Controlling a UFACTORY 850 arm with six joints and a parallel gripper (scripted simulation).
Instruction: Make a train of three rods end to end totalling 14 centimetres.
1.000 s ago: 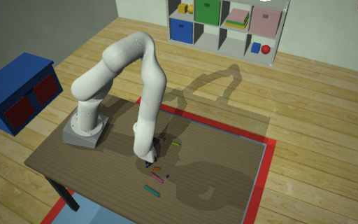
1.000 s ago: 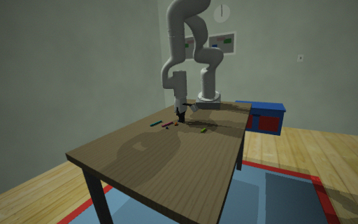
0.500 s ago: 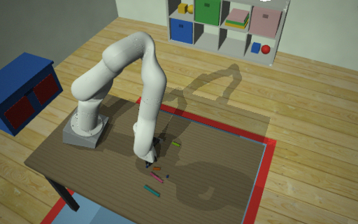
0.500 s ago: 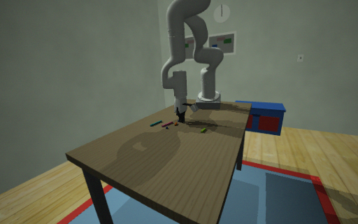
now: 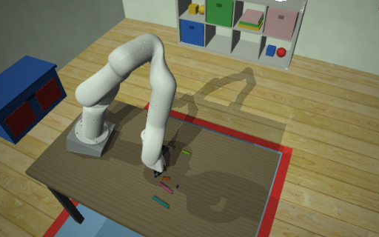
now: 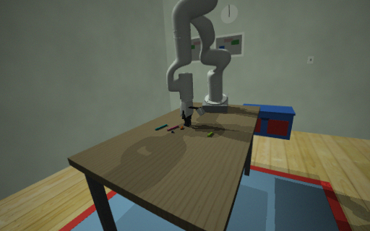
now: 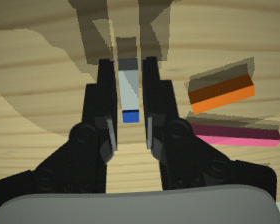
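Right now the grey rod is 20 mm below my hand. Also, from my hand: pink rod (70 mm ahead, 80 mm to the right, 20 mm below); then turquoise rod (70 mm ahead, 160 mm to the right, 20 mm below); then orange rod (50 mm ahead, 20 mm to the right, 20 mm below).
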